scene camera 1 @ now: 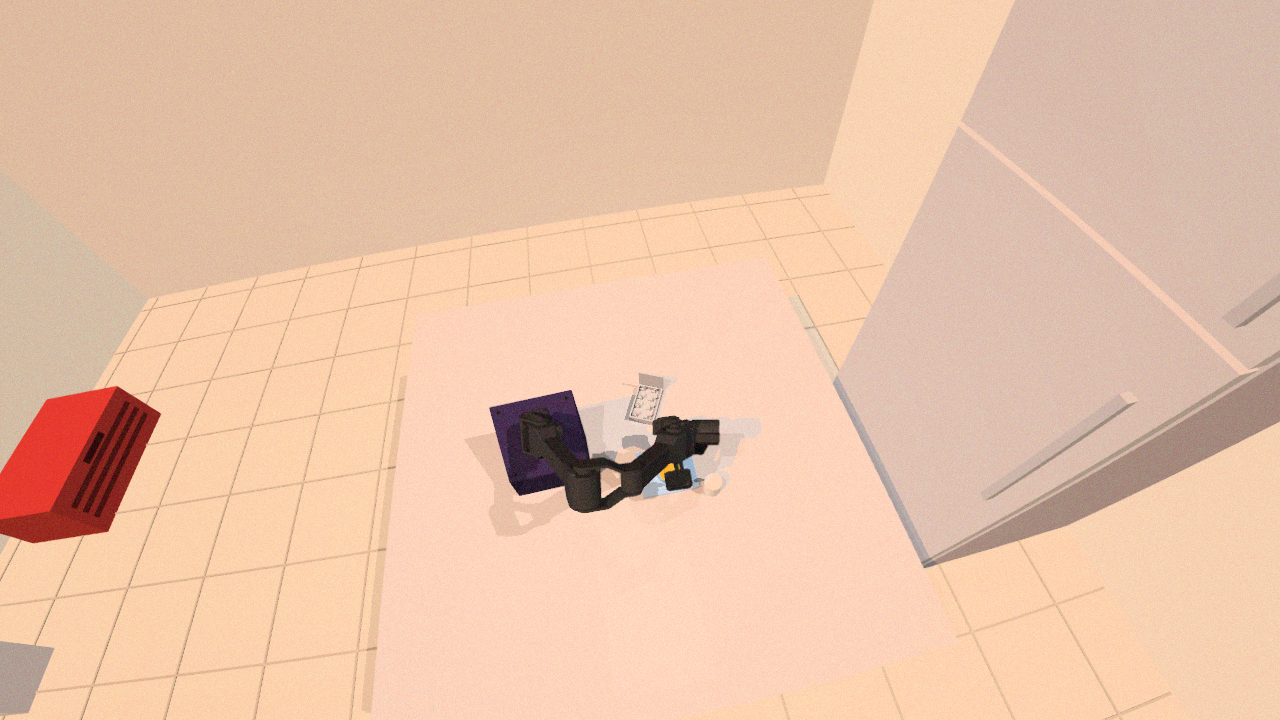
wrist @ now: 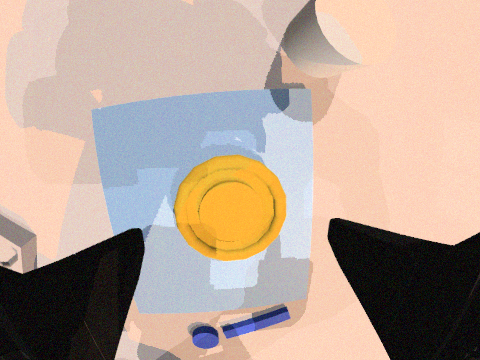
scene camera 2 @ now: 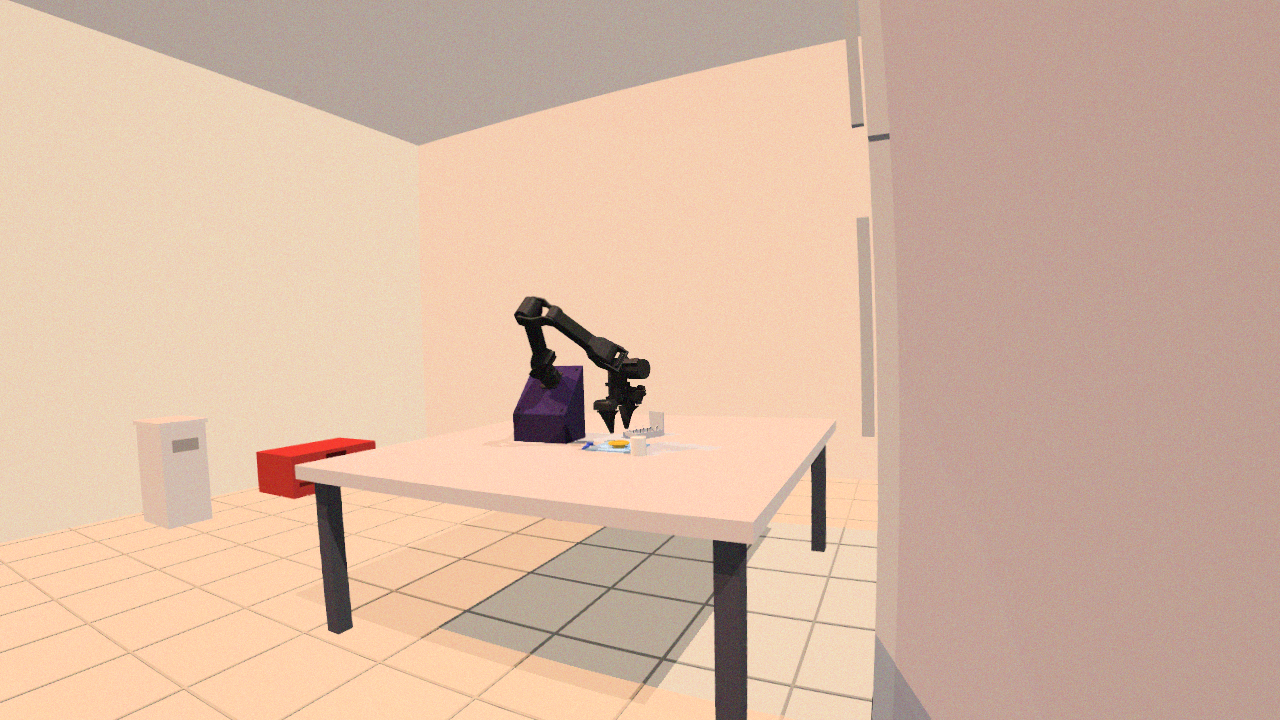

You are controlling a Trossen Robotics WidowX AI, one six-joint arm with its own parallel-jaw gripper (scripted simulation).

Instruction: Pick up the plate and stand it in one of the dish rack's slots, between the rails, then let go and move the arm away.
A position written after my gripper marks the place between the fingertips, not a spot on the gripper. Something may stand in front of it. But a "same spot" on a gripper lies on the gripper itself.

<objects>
My gripper shows in scene camera 1 (672,465), in the wrist view and in scene camera 2. The same spot on my gripper: (scene camera 2: 626,410) is (wrist: 72,340).
</objects>
